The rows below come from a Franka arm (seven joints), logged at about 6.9 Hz.
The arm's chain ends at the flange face. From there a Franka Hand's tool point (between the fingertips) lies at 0.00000 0.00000 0.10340 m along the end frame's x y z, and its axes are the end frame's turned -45 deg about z.
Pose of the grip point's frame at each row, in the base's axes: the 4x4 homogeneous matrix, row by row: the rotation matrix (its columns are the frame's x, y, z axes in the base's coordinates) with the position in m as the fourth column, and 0 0 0 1 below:
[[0.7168, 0.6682, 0.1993, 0.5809], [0.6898, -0.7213, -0.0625, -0.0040], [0.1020, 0.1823, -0.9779, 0.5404], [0, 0, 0, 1]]
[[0.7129, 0.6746, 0.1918, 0.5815], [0.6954, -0.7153, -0.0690, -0.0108], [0.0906, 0.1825, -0.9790, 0.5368], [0, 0, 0, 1]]
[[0.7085, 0.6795, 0.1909, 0.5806], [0.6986, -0.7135, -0.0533, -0.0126], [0.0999, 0.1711, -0.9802, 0.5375], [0, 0, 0, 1]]
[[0.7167, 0.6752, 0.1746, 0.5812], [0.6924, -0.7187, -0.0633, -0.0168], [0.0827, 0.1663, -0.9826, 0.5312], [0, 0, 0, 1]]
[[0.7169, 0.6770, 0.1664, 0.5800], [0.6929, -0.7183, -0.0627, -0.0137], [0.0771, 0.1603, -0.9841, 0.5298], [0, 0, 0, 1]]
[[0.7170, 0.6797, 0.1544, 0.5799], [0.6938, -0.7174, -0.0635, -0.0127], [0.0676, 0.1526, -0.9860, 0.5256], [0, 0, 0, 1]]
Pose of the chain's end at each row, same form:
[[0.9793, -0.0344, 0.1993, 0.5603], [-0.0223, -0.9978, -0.0625, 0.0025], [0.2010, 0.0568, -0.9779, 0.6415], [0, 0, 0, 1]]
[[0.9811, -0.0271, 0.1918, 0.5617], [-0.0141, -0.9975, -0.0690, -0.0037], [0.1931, 0.0650, -0.9790, 0.6380], [0, 0, 0, 1]]
[[0.9815, -0.0205, 0.1909, 0.5609], [-0.0105, -0.9985, -0.0533, -0.0071], [0.1916, 0.0503, -0.9802, 0.6389], [0, 0, 0, 1]]
[[0.9842, -0.0293, 0.1746, 0.5631], [-0.0186, -0.9978, -0.0633, -0.0103], [0.1761, 0.0591, -0.9826, 0.6328], [0, 0, 0, 1]]
[[0.9856, -0.0282, 0.1664, 0.5628], [-0.0180, -0.9979, -0.0627, -0.0072], [0.1679, 0.0588, -0.9841, 0.6316], [0, 0, 0, 1]]
[[0.9876, -0.0264, 0.1544, 0.5639], [-0.0167, -0.9979, -0.0635, -0.0061], [0.1557, 0.0601, -0.9860, 0.6276], [0, 0, 0, 1]]

